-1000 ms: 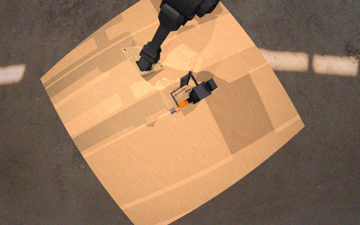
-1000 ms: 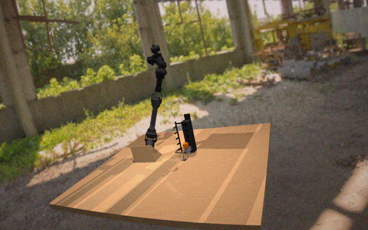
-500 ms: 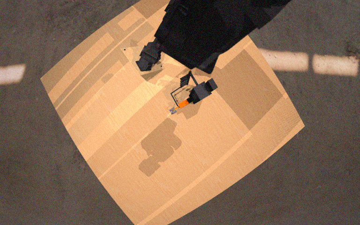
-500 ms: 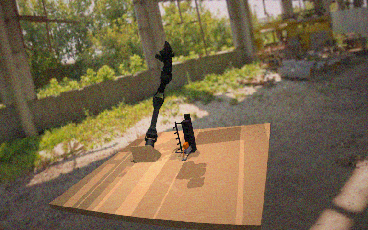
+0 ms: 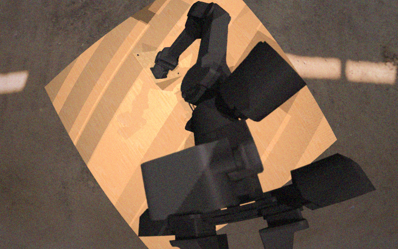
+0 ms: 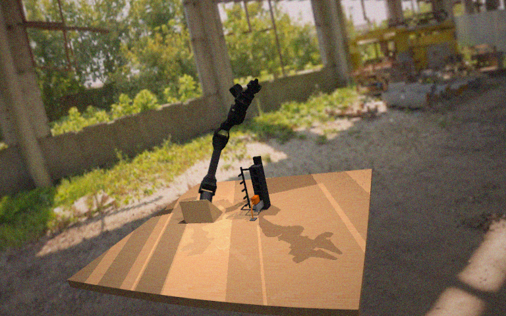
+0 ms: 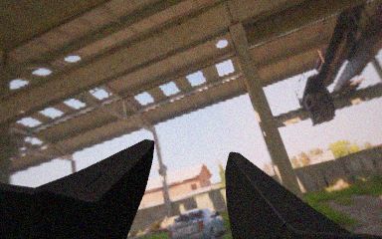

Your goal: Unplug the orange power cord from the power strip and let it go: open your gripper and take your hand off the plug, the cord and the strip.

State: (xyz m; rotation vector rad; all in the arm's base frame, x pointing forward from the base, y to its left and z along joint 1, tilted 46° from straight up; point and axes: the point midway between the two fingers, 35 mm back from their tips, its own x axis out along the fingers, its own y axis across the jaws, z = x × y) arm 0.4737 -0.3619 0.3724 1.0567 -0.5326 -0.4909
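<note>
Now: the orange plug 590 mm below my gripper tip, 170 mm behind it and 100 mm to the left of it.
</note>
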